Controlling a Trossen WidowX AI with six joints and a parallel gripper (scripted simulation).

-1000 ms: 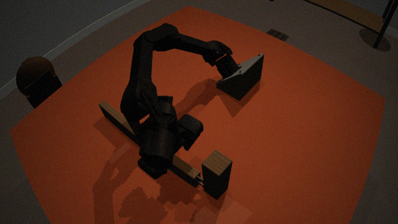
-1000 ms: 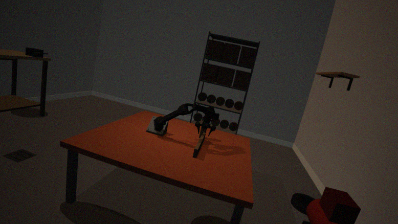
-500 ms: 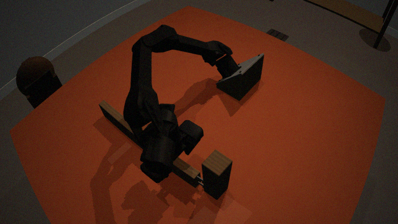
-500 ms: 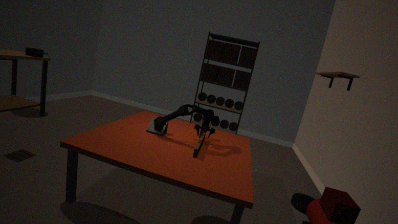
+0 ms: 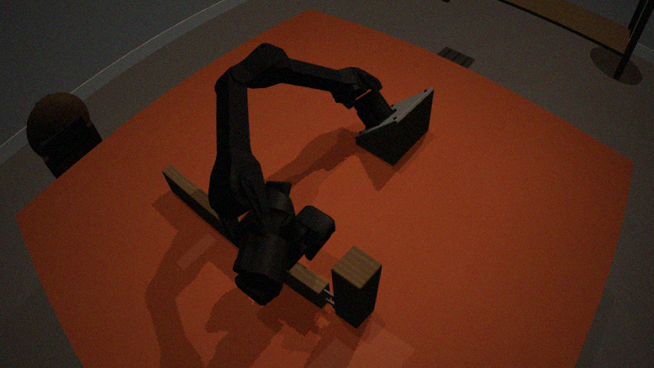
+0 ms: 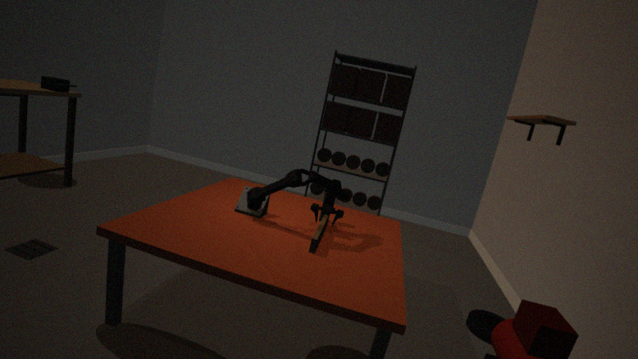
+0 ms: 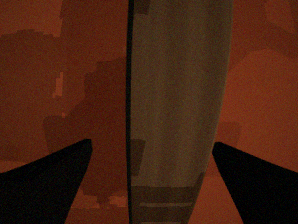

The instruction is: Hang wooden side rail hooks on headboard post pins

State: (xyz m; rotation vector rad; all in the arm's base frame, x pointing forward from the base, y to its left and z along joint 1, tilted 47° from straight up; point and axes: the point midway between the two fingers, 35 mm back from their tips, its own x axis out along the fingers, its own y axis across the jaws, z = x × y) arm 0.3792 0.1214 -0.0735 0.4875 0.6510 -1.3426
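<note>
Now: gripper tip 12 cm to the right of the wooden headboard post, 7 cm below it and 4 cm past it.
</note>
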